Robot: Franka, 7 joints.
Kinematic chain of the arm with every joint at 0, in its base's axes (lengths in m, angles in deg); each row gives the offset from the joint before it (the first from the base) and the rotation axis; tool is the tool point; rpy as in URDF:
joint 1: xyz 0 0 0.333 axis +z
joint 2: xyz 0 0 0 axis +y
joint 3: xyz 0 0 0.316 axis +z
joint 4: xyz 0.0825 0 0 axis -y
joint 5: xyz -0.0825 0 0.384 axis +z
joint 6: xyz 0 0 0 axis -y
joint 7: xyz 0.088 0 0 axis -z
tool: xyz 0 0 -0.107 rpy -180 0 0
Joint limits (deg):
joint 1: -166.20..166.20
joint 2: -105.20..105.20
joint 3: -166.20..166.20
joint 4: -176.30..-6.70
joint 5: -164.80..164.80
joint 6: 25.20..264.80
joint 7: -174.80..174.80
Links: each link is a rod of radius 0.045 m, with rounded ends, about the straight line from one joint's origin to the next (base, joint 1, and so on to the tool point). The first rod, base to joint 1, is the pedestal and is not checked.
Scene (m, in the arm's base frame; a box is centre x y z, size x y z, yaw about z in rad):
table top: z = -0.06
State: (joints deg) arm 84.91 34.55 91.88 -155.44 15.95 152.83 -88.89
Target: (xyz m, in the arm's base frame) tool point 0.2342 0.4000 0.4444
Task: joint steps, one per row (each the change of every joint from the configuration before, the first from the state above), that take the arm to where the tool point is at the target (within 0.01 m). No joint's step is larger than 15 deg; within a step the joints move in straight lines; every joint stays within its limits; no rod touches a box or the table.
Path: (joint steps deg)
1: -10.40 -10.89 -12.59 1.68 1.54 2.67 0.00
2: -10.39 -10.89 -12.60 1.69 1.54 2.67 0.00
3: -10.40 -10.89 -12.59 1.68 1.53 2.67 0.00
4: -10.40 -10.89 -12.60 1.68 1.54 2.68 0.00
5: -10.39 -10.89 -12.59 1.68 1.54 2.67 0.00

